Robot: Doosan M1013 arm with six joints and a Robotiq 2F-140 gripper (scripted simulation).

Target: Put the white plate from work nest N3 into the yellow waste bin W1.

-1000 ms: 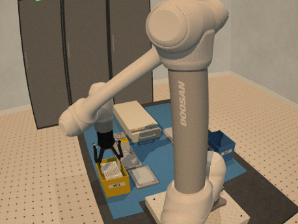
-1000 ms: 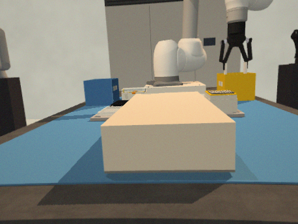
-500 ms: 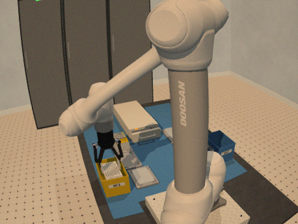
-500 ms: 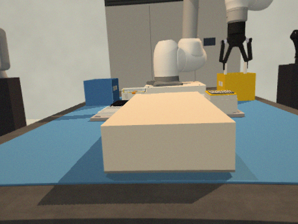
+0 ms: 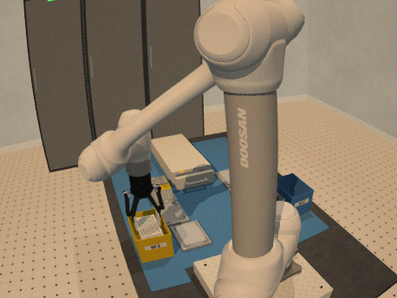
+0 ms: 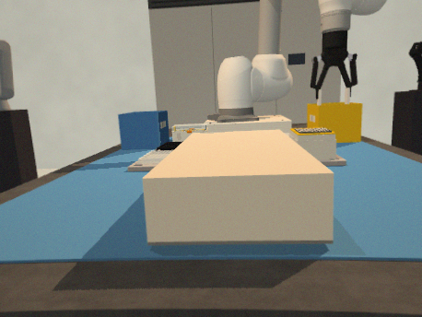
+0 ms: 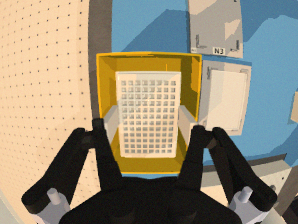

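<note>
Right now my hand is 2 cm above the white plate. From my hand the other things lie so: yellow bin W1: 9 cm below; then flat tray: 2 cm behind, 17 cm to the right, 11 cm below; then yellow well plate: 32 cm ahead, 18 cm to the right, 8 cm below.
</note>
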